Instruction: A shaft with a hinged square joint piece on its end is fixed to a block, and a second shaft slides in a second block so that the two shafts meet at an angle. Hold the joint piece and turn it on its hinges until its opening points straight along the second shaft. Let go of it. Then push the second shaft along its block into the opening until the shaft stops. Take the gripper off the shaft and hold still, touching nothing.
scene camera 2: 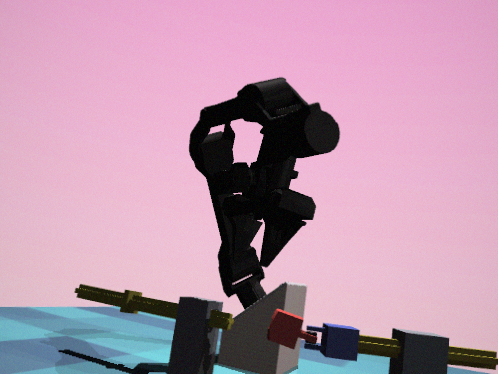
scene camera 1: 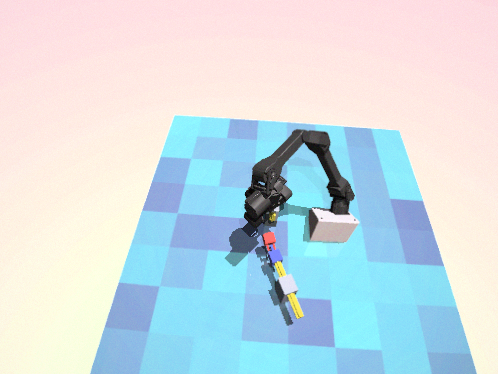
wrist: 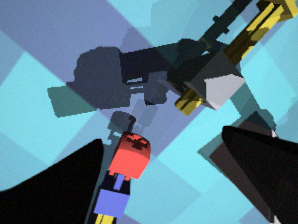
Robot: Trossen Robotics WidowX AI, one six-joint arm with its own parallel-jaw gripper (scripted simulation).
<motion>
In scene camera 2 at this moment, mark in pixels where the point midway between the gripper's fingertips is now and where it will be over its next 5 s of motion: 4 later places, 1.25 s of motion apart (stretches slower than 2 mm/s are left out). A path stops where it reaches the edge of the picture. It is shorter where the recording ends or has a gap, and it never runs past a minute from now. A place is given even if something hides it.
The gripper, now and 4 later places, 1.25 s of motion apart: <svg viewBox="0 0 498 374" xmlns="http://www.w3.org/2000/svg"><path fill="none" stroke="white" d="M248 263L242 308L270 348L273 359L275 337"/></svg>
</motion>
